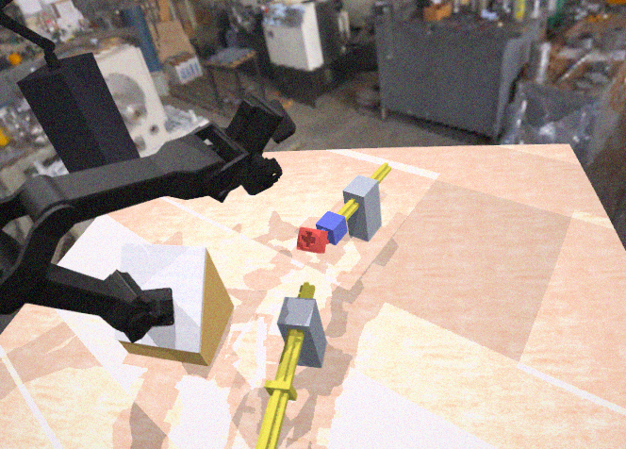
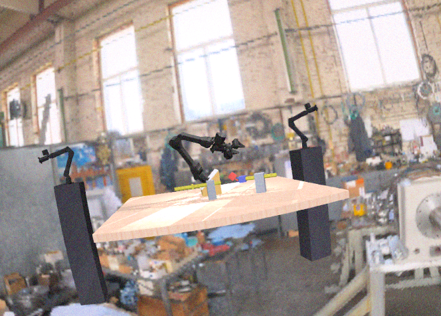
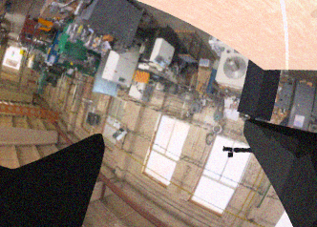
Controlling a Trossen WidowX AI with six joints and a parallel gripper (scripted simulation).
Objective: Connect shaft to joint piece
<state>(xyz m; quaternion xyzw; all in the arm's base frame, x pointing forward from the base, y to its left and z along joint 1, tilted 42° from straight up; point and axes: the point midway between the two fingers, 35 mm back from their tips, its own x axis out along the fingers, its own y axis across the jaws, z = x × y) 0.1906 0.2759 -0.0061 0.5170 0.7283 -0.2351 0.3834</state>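
The red joint piece lies 160 mm below my gripper tip, 120 mm to the right of it and 110 mm ahead of it.
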